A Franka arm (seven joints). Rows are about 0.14 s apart.
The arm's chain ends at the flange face. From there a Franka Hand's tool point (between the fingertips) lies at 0.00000 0.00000 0.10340 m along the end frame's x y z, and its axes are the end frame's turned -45 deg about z.
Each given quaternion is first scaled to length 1.
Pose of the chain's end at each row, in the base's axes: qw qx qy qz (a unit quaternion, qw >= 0); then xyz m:
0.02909 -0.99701 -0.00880 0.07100 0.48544 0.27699 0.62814
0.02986 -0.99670 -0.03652 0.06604 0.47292 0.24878 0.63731
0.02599 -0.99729 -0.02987 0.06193 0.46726 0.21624 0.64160
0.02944 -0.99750 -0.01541 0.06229 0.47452 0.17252 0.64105
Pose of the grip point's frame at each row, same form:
0.05405 -0.91775 -0.38967 0.05446 0.47075 0.28286 0.52596
0.05286 -0.90686 -0.41516 0.04959 0.45908 0.25444 0.53500
0.04771 -0.90995 -0.40924 0.04727 0.45433 0.22122 0.53913
0.05104 -0.91568 -0.39597 0.04628 0.46158 0.17839 0.53863

